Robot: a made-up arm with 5 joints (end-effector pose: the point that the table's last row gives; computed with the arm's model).
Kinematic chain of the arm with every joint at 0, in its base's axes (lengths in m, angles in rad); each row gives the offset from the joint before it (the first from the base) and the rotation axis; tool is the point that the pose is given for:
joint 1: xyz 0 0 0.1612 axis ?
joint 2: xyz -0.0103 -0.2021 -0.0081 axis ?
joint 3: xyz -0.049 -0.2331 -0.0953 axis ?
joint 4: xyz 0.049 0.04 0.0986 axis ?
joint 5: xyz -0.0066 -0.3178 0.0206 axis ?
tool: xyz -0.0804 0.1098 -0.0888
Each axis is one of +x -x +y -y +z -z.
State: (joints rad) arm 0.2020 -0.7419 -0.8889 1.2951 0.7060
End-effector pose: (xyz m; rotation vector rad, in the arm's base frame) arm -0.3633 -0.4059 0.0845 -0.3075 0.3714 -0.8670
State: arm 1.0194 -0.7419 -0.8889 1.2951 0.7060
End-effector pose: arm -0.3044 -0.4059 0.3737 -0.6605 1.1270 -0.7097
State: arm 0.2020 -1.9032 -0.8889 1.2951 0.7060
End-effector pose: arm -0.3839 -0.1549 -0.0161 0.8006 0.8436 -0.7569
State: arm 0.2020 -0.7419 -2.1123 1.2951 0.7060
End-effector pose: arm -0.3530 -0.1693 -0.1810 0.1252 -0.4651 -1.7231
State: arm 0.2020 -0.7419 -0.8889 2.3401 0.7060
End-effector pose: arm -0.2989 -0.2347 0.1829 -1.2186 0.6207 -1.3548
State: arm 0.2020 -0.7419 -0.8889 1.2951 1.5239
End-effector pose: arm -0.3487 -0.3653 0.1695 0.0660 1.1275 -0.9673
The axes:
joint 1: +y
joint 2: -x
joint 3: +y
joint 4: -x
joint 5: +y

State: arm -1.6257 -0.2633 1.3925 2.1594 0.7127
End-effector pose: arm -0.0101 -0.2794 0.3521 -1.9246 0.0126 -0.8194
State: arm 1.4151 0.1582 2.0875 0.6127 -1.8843
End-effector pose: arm -0.2590 -0.6280 0.0849 0.4750 1.6151 0.3936
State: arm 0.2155 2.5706 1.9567 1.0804 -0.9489
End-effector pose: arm 0.2175 -0.0192 0.5263 -2.2653 1.8455 -0.5143
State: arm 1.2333 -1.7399 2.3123 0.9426 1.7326
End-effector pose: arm -0.0986 0.1283 -0.0947 0.1946 -1.0998 -2.5567
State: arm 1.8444 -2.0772 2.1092 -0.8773 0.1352
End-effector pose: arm -0.2125 -0.0624 0.3431 -1.6235 -1.0132 0.1132
